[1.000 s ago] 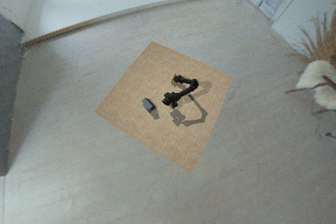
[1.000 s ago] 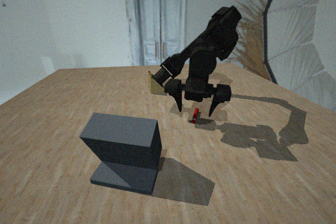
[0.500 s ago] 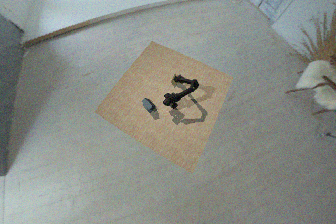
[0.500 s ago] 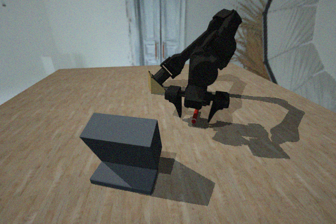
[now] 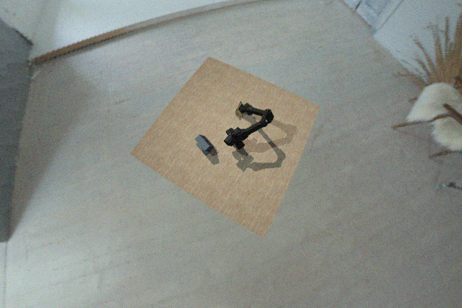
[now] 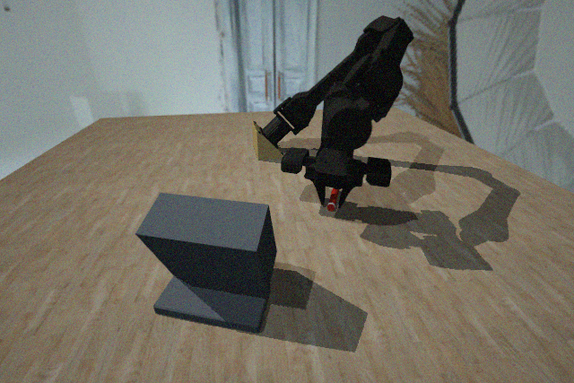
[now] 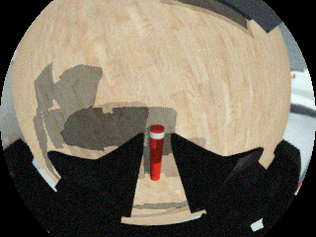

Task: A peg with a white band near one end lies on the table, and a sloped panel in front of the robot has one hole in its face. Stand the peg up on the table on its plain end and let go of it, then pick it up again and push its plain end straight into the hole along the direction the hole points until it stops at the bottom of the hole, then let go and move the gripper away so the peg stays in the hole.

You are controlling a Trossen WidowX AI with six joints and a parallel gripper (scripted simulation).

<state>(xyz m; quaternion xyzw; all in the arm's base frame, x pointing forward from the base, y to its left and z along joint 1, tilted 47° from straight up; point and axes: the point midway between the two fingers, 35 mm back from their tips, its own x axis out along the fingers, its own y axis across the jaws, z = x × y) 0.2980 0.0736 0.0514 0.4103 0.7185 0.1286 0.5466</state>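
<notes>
My gripper tip is now 1 cm to the right of the red peg and 1 cm past it. The rest, counted from my gripper tip: sloped panel: 20 cm to the right, 15 cm ahead, 7 cm above; flat grey base: 21 cm to the right, 17 cm ahead.
</notes>
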